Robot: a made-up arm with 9 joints. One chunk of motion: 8 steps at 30 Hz.
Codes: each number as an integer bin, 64 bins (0 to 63) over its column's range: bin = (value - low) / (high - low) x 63, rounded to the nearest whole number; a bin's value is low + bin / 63 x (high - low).
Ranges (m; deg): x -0.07..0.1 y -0.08..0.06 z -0.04..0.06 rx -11..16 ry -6..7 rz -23..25
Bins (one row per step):
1: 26 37 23 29 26 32
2: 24 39 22 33 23 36
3: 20 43 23 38 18 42
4: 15 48 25 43 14 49
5: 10 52 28 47 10 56
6: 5 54 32 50 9 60
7: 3 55 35 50 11 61
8: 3 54 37 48 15 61
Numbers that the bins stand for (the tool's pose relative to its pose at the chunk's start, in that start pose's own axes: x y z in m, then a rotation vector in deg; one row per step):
1: 0.0002 0.0022 -0.0035 1.43 -0.63 1.38
2: -0.0052 0.0067 -0.0051 3.14 -1.25 4.43
3: -0.0160 0.0156 -0.0035 5.29 -2.29 9.00
4: -0.0295 0.0267 -0.0003 7.43 -3.11 14.33
5: -0.0430 0.0356 0.0044 9.14 -3.94 19.67
6: -0.0565 0.0400 0.0108 10.43 -4.14 22.71
7: -0.0619 0.0422 0.0156 10.43 -3.73 23.48
8: -0.0619 0.0400 0.0187 9.57 -2.90 23.48

